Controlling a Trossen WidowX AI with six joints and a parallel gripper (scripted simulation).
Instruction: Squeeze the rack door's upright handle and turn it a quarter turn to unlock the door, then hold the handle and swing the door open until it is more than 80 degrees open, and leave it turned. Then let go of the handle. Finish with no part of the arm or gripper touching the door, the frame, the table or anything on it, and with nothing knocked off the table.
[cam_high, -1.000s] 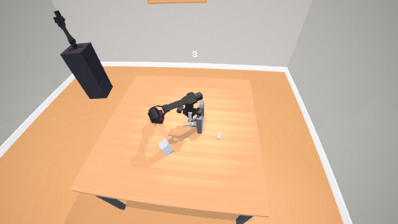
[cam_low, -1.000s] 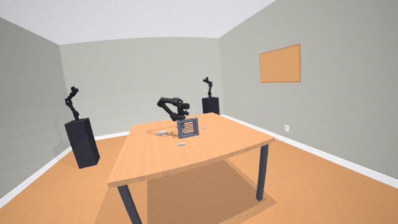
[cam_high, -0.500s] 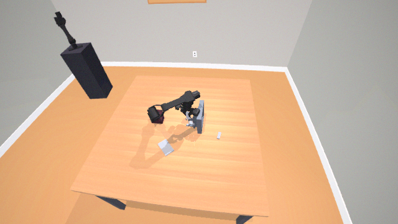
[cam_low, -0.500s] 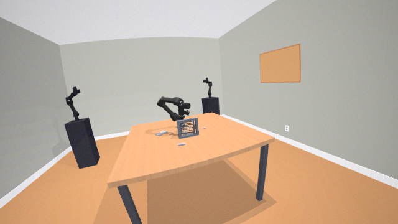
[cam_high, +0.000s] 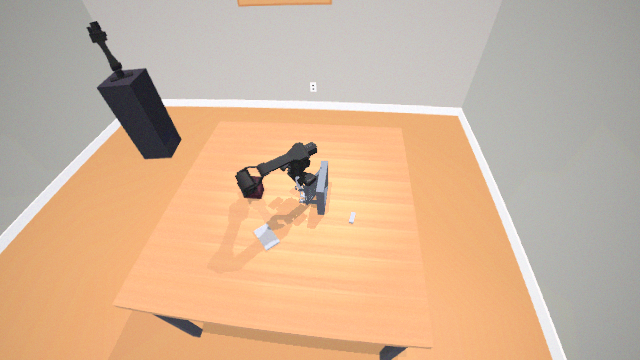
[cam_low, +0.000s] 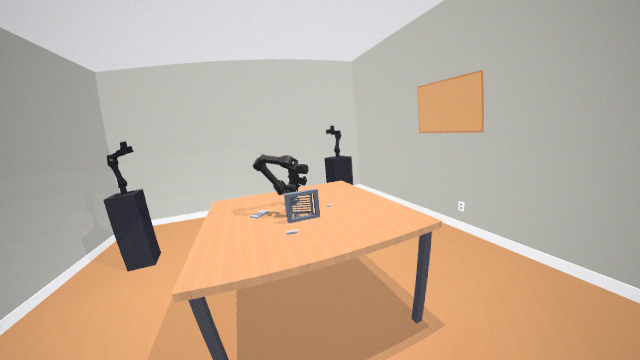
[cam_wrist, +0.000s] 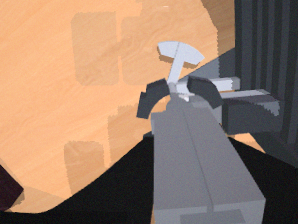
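Right now the tiny white cube is 10 mm ahead of my gripper tip, 230 mm to the left of it and 110 mm below it.
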